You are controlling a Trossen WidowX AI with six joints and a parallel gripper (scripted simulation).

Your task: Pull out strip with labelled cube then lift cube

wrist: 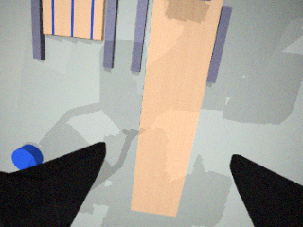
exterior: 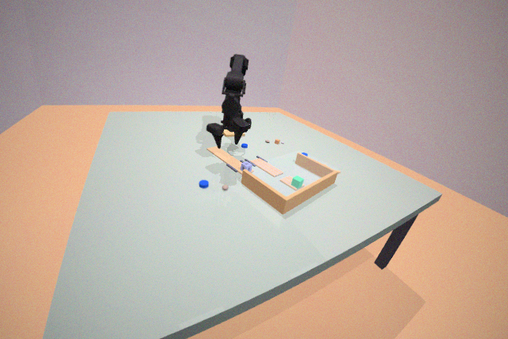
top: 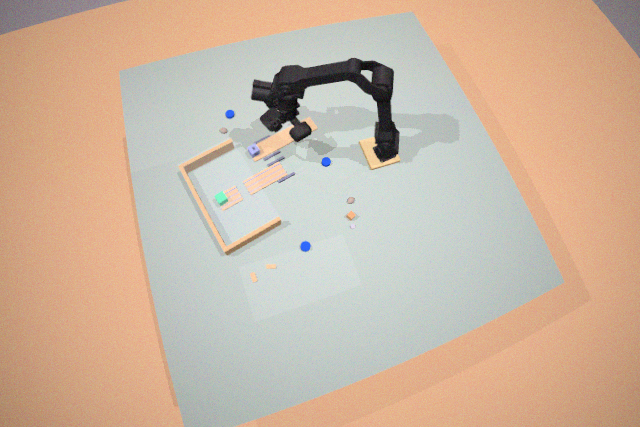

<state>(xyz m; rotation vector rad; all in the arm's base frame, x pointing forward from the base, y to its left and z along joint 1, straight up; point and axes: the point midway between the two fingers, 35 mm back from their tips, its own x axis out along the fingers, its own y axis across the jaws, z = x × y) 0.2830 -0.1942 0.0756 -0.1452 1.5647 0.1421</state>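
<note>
My gripper tip is 130 mm short of the lavender cube, 10 mm to the right of it and 30 mm above it. Round my gripper tip: small orange cube 70 mm behind, 350 mm to the left, 50 mm below; strip 130 mm ahead, 110 mm to the left, 50 mm below.
</note>
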